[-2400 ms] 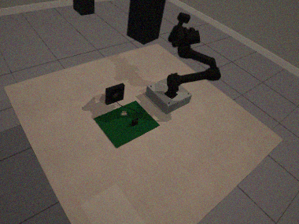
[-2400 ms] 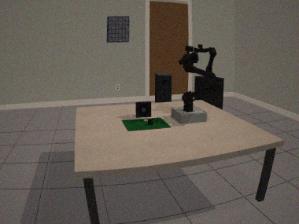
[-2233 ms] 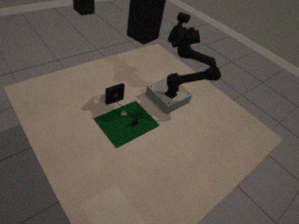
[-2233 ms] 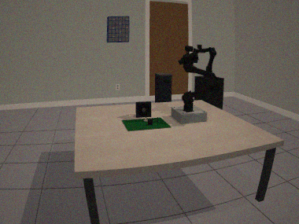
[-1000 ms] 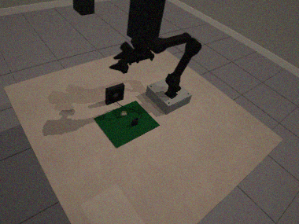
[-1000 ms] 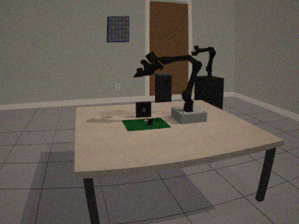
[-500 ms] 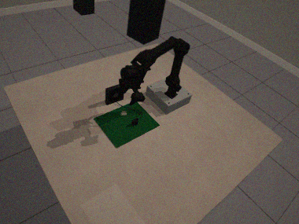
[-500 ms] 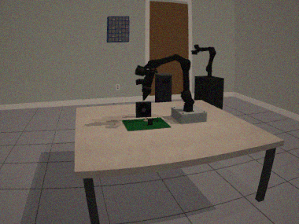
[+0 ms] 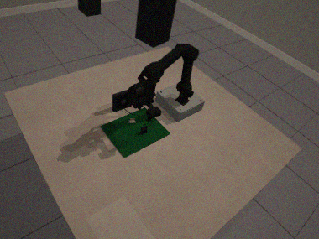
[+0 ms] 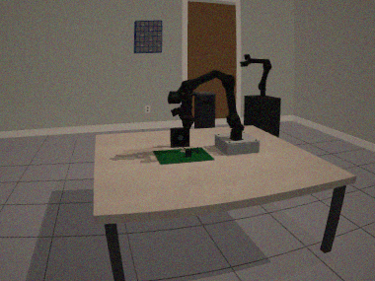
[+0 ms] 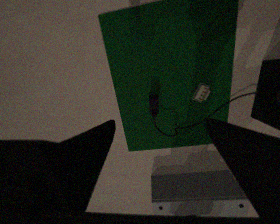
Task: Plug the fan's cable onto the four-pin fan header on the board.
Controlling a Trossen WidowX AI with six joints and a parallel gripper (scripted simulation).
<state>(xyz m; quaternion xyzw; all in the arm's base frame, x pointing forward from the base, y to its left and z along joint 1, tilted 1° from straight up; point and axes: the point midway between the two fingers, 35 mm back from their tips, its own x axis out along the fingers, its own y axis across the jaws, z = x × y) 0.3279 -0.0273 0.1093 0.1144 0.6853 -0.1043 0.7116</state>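
My gripper tip is now 13 cm above the dark plug and 2 cm past it. Round my gripper tip: pale four-pin fan header: 15 cm below, 10 cm to the right, 3 cm behind; then green board: 16 cm below, 4 cm to the right; then black fan: 21 cm to the right, 9 cm below, 7 cm behind.
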